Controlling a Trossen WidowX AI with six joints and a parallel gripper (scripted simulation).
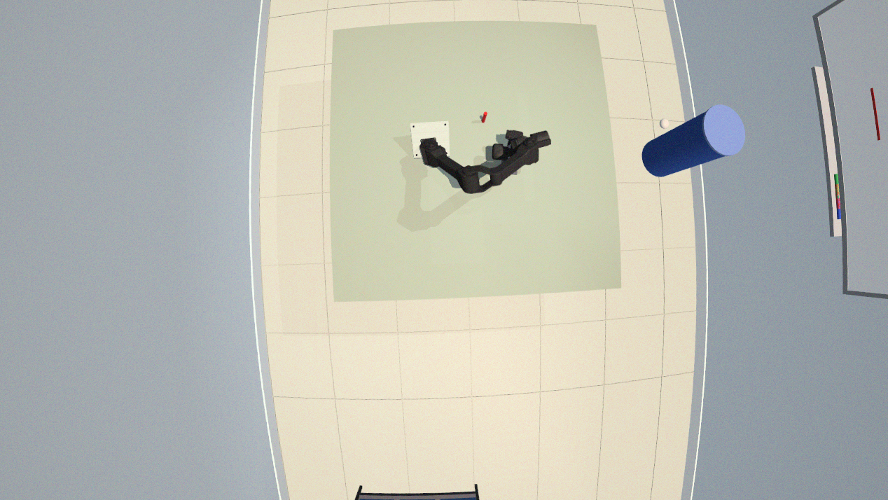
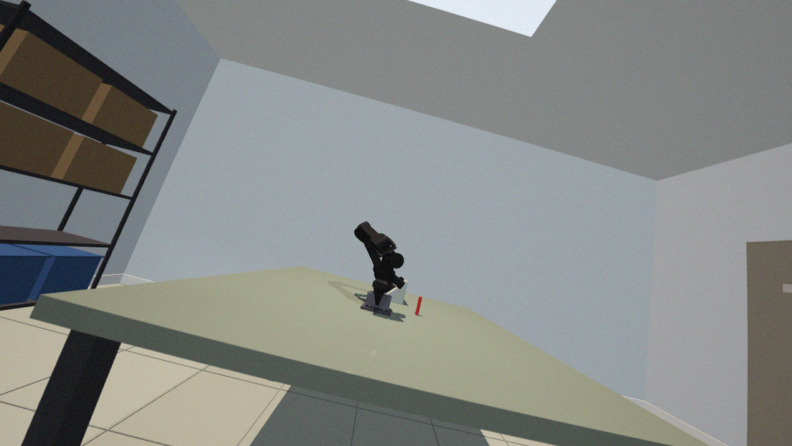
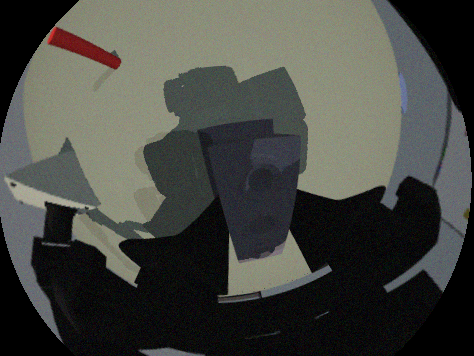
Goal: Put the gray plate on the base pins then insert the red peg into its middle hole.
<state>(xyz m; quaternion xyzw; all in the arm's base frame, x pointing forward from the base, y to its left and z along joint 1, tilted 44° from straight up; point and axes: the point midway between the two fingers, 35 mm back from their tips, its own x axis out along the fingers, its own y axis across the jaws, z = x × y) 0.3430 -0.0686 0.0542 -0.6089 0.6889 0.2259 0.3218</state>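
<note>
Now: gripper tip 9 cm past the red peg, 19 cm to the right of it and 2 cm below it.
</note>
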